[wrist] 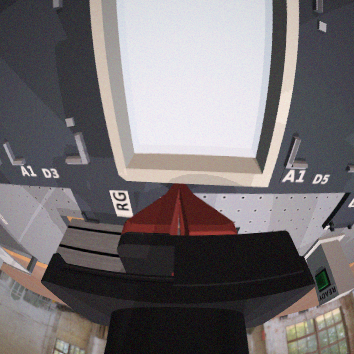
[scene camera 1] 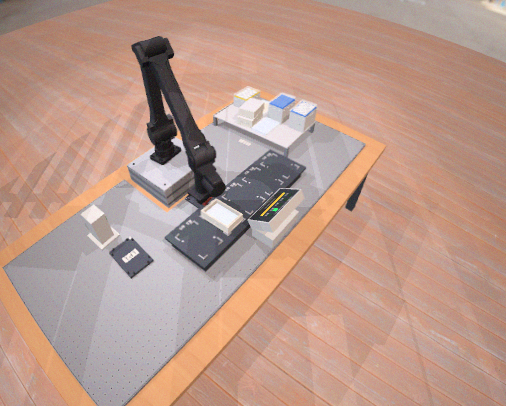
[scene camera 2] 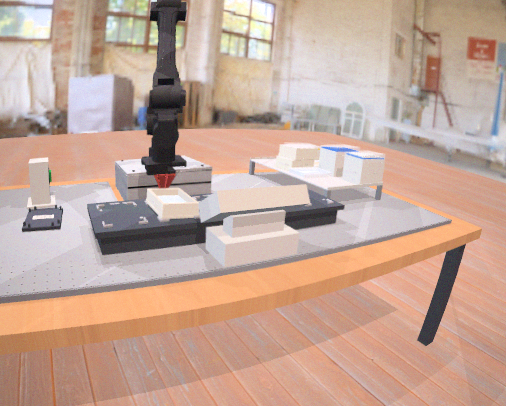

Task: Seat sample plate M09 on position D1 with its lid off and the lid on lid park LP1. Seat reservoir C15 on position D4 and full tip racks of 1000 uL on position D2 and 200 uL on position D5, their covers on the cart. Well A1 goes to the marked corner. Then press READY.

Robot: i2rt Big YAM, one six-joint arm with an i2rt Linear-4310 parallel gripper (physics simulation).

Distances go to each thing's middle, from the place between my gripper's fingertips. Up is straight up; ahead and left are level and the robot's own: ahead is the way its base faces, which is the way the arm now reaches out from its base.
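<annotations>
There's the cart shelf [scene camera 1: 283, 135], and that's 63 cm to the left of my hand and 14 cm behind it. The LP1 pad [scene camera 1: 132, 258] is 9 cm behind my hand, 4 cm below it and 32 cm to the right of it, while the white stand [scene camera 2: 40, 197] is 32 cm to the right of my hand too, but 25 cm behind it and 1 cm above it. I can also see the one-well reservoir [scene camera 2: 171, 203], which is 2 cm above my hand, 2 cm to the right of it and 10 cm ahead of it.
</annotations>
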